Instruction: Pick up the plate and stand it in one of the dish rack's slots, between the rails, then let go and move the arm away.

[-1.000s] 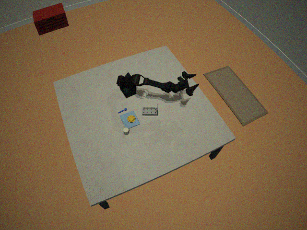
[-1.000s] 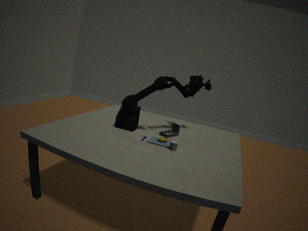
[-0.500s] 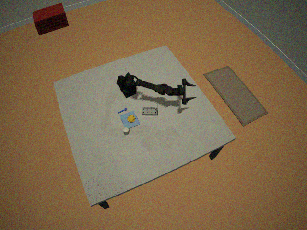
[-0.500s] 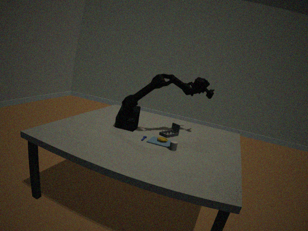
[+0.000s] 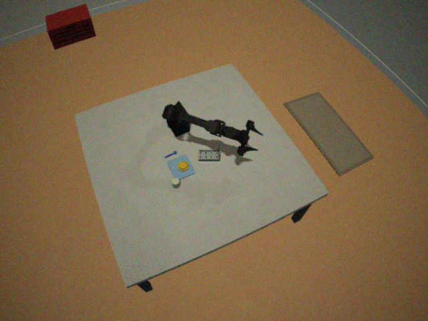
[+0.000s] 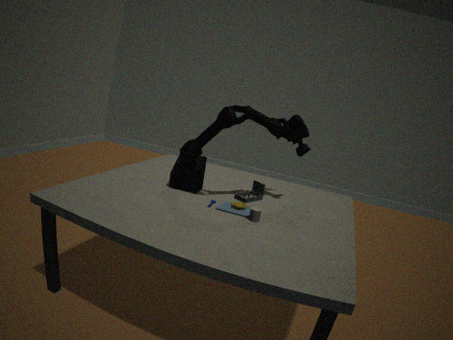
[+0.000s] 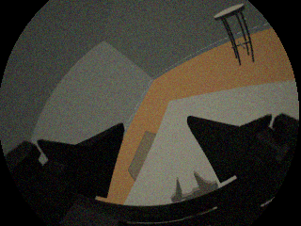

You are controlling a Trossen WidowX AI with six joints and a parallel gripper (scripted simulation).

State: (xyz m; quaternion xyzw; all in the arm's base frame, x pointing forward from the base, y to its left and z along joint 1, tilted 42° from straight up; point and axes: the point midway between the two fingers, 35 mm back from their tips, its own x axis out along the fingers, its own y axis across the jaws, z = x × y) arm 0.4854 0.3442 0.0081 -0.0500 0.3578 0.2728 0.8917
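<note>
Right now my gripper tip is 22 cm past the yellow plate, 37 cm to the left of it and 30 cm above it. The rest, counted from my gripper tip: white cup 12 cm behind, 46 cm to the right, 29 cm below; light blue mat 22 cm behind, 38 cm to the right, 31 cm below; grey dish rack 22 cm behind, 19 cm to the right, 29 cm below.
</note>
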